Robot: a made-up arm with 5 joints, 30 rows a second.
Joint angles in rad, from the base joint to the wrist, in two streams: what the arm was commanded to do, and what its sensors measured. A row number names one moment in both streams.
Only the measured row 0 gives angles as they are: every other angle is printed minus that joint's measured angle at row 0.
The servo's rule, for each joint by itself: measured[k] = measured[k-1] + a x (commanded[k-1-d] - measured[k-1]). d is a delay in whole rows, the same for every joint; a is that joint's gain. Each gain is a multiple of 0.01, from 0.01 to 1. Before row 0 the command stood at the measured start. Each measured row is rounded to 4 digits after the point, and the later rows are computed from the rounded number. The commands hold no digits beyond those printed.
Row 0, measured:
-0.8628 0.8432 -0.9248 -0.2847 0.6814
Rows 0 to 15, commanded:
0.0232 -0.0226 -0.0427 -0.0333 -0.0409
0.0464 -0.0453 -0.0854 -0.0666 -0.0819
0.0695 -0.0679 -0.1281 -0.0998 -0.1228
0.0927 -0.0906 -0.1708 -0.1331 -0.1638
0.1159 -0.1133 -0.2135 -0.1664 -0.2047
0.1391 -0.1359 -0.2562 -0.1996 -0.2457
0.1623 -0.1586 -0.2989 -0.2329 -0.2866
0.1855 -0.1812 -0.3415 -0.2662 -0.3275
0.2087 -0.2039 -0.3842 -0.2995 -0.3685
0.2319 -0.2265 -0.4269 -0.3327 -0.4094
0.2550 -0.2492 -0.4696 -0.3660 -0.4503
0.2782 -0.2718 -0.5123 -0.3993 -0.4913
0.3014 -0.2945 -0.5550 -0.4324 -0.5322
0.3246 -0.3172 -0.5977 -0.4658 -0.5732
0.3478 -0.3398 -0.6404 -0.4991 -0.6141
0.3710 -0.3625 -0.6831 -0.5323 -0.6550
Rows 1 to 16, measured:
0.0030 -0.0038 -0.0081 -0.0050 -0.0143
0.0086 -0.0109 -0.0228 -0.0142 -0.0380
0.0165 -0.0206 -0.0428 -0.0270 -0.0677
0.0264 -0.0325 -0.0671 -0.0429 -0.1013
0.0380 -0.0462 -0.0949 -0.0614 -0.1375
0.0511 -0.0614 -0.1255 -0.0821 -0.1754
0.0656 -0.0779 -0.1584 -0.1047 -0.2143
0.0812 -0.0955 -0.1932 -0.1289 -0.2539
0.0978 -0.1139 -0.2295 -0.1545 -0.2940
0.1152 -0.1330 -0.2670 -0.1812 -0.3344
0.1334 -0.1528 -0.3055 -0.2089 -0.3750
0.1522 -0.1730 -0.3448 -0.2375 -0.4157
0.1716 -0.1937 -0.3847 -0.2667 -0.4565
0.1915 -0.2147 -0.4252 -0.2966 -0.4973
0.2118 -0.2360 -0.4661 -0.3270 -0.5382
0.2325 -0.2575 -0.5073 -0.3578 -0.5791
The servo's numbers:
d 0
a 0.13 0.17 0.19 0.15 0.35

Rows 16 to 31, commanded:
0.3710 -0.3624 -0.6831 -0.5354 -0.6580
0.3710 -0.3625 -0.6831 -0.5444 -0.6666
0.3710 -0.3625 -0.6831 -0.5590 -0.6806
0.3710 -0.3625 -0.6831 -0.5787 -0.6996
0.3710 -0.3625 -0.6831 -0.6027 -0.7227
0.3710 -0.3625 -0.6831 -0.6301 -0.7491
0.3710 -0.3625 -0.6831 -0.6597 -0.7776
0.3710 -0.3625 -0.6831 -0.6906 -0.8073
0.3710 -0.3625 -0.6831 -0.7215 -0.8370
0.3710 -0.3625 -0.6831 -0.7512 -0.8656
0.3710 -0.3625 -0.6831 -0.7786 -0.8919
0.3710 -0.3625 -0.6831 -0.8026 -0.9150
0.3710 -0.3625 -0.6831 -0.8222 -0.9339
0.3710 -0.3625 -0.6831 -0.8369 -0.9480
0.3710 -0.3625 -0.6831 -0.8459 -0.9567
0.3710 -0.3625 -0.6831 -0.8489 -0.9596
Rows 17 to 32, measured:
0.2505 -0.2753 -0.5407 -0.3844 -0.6067
0.2662 -0.2901 -0.5678 -0.4084 -0.6277
0.2798 -0.3024 -0.5897 -0.4310 -0.6462
0.2917 -0.3126 -0.6074 -0.4532 -0.6649
0.3020 -0.3211 -0.6218 -0.4756 -0.6851
0.3110 -0.3281 -0.6334 -0.4988 -0.7075
0.3188 -0.3339 -0.6428 -0.5229 -0.7320
0.3256 -0.3388 -0.6505 -0.5481 -0.7584
0.3315 -0.3428 -0.6567 -0.5741 -0.7859
0.3366 -0.3461 -0.6617 -0.6007 -0.8138
0.3411 -0.3489 -0.6658 -0.6274 -0.8411
0.3450 -0.3512 -0.6691 -0.6537 -0.8670
0.3484 -0.3531 -0.6718 -0.6790 -0.8904
0.3513 -0.3547 -0.6739 -0.7027 -0.9106
0.3539 -0.3560 -0.6756 -0.7242 -0.9267
0.3561 -0.3571 -0.6770 -0.7429 -0.9382

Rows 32 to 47, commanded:
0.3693 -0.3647 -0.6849 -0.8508 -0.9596
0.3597 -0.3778 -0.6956 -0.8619 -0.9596
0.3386 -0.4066 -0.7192 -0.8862 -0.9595
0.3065 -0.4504 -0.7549 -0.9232 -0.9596
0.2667 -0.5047 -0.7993 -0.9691 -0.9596
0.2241 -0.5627 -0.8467 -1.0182 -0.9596
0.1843 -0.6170 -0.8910 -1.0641 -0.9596
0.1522 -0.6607 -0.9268 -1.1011 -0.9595
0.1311 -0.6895 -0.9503 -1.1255 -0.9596
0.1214 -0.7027 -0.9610 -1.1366 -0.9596
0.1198 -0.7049 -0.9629 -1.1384 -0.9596
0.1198 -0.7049 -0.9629 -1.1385 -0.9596
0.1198 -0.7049 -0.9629 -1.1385 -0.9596
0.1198 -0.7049 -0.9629 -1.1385 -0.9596
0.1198 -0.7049 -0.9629 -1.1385 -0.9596
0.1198 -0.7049 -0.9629 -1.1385 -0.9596
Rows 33 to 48, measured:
0.3578 -0.3584 -0.6785 -0.7591 -0.9457
0.3580 -0.3617 -0.6817 -0.7745 -0.9506
0.3555 -0.3693 -0.6888 -0.7913 -0.9537
0.3491 -0.3831 -0.7014 -0.8111 -0.9558
0.3384 -0.4038 -0.7200 -0.8348 -0.9571
0.3235 -0.4308 -0.7441 -0.8623 -0.9580
0.3054 -0.4625 -0.7720 -0.8926 -0.9586
0.2855 -0.4962 -0.8014 -0.9239 -0.9589
0.2654 -0.5291 -0.8297 -0.9541 -0.9591
0.2467 -0.5586 -0.8546 -0.9815 -0.9593
0.2302 -0.5835 -0.8752 -1.0050 -0.9594
0.2158 -0.6041 -0.8919 -1.0250 -0.9595
0.2033 -0.6212 -0.9054 -1.0420 -0.9595
0.1924 -0.6354 -0.9163 -1.0565 -0.9595
0.1830 -0.6472 -0.9252 -1.0688 -0.9595
0.1748 -0.6570 -0.9324 -1.0793 -0.9595

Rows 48 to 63, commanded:
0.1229 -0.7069 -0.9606 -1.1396 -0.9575
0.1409 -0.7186 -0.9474 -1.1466 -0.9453
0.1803 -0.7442 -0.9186 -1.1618 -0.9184
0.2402 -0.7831 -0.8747 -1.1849 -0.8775
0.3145 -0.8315 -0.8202 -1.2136 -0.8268
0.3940 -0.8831 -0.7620 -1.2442 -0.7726
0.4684 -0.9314 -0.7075 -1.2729 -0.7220
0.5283 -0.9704 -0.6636 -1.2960 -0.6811
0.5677 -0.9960 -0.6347 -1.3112 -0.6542
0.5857 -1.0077 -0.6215 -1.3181 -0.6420
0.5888 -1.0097 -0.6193 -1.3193 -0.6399
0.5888 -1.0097 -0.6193 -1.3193 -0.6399
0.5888 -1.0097 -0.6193 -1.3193 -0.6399
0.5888 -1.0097 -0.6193 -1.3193 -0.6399
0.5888 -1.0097 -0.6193 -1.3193 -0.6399
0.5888 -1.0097 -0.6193 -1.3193 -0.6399
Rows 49 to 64, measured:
0.1681 -0.6655 -0.9378 -1.0883 -0.9588
0.1646 -0.6745 -0.9396 -1.0970 -0.9541
0.1666 -0.6863 -0.9356 -1.1067 -0.9416
0.1762 -0.7028 -0.9240 -1.1184 -0.9192
0.1942 -0.7247 -0.9043 -1.1327 -0.8869
0.2202 -0.7516 -0.8773 -1.1494 -0.8469
0.2525 -0.7822 -0.8450 -1.1679 -0.8032
0.2884 -0.8142 -0.8105 -1.1871 -0.7605
0.3247 -0.8451 -0.7771 -1.2057 -0.7233
0.3586 -0.8727 -0.7475 -1.2226 -0.6948
0.3885 -0.8960 -0.7231 -1.2371 -0.6756
0.4145 -0.9153 -0.7034 -1.2494 -0.6631
0.4372 -0.9313 -0.6874 -1.2599 -0.6550
0.4569 -0.9446 -0.6745 -1.2688 -0.6497
0.4740 -0.9557 -0.6640 -1.2764 -0.6463
0.4889 -0.9649 -0.6555 -1.2828 -0.6441

